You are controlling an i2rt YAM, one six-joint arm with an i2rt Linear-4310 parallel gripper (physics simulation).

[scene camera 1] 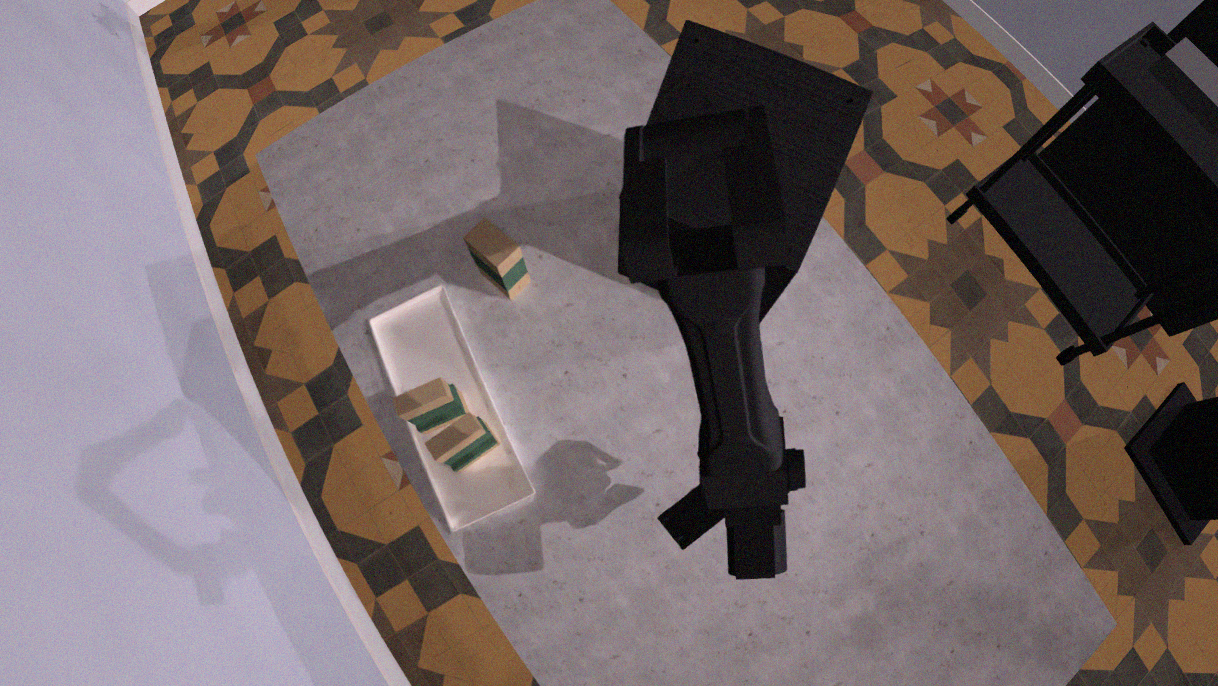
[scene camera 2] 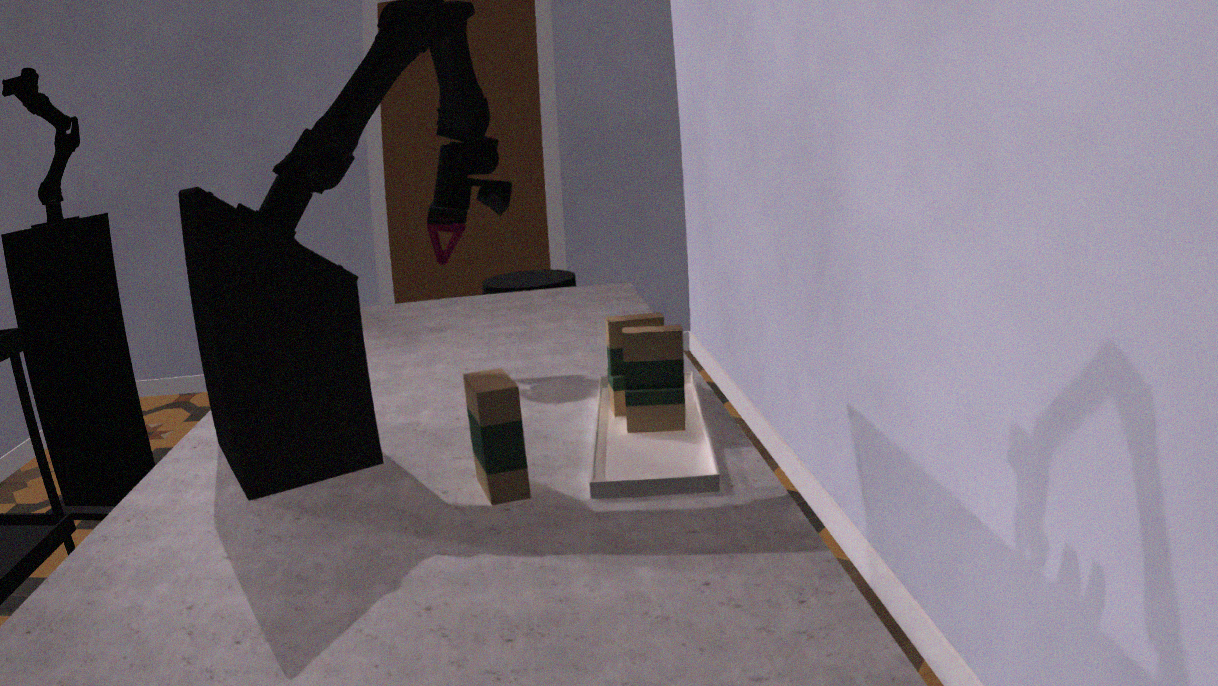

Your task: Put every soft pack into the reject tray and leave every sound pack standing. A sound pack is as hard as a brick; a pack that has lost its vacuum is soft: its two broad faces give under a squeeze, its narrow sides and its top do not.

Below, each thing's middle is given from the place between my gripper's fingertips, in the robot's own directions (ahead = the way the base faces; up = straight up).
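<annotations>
The white reject tray [scene camera 1: 419, 340], that's a good way below my hand, and it's well ahead of the hand and far to the right of it too.
</annotations>
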